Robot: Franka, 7 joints.
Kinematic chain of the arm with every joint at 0, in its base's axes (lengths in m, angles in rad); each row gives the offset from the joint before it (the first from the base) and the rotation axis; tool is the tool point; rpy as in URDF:
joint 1: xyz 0 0 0.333 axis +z
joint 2: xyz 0 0 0 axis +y
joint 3: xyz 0 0 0.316 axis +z
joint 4: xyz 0.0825 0 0 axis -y
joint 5: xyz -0.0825 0 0.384 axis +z
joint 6: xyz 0 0 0 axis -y
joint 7: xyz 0.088 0 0 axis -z
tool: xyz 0 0 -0.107 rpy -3.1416 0 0
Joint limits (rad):
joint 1: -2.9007..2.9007
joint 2: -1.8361..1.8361
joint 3: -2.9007..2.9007
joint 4: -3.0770..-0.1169
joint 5: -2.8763..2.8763
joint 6: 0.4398..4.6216
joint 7: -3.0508..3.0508
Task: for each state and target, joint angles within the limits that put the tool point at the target. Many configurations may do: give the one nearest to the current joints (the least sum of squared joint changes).
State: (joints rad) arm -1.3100 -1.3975 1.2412 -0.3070 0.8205 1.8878 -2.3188
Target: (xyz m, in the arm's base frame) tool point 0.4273 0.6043 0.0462
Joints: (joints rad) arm -1.6963 -1.8361 1.6508 -0.6388 0.8380 1.6035 -2.3188
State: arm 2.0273 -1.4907 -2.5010 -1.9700 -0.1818 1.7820 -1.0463
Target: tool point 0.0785 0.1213 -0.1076
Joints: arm 2.1389 -1.7307 -2.8091 -2.2323 -0.2293 1.7287 -1.0463
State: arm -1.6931 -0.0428 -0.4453 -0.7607 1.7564 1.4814 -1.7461
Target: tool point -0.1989 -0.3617 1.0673
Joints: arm -1.8323 0.1498 -0.5378 -0.6277 1.8824 1.9624 -1.7461
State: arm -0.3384 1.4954 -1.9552 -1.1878 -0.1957 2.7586 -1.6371
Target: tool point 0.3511 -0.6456 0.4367
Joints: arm -0.1551 1.6478 -1.8132 -1.5536 -0.2096 2.6758 -1.6371
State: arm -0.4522 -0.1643 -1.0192 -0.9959 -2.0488 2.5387 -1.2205
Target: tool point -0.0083 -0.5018 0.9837
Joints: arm -0.5895 0.0820 -1.0979 -0.9902 -2.0477 2.4686 -1.2205
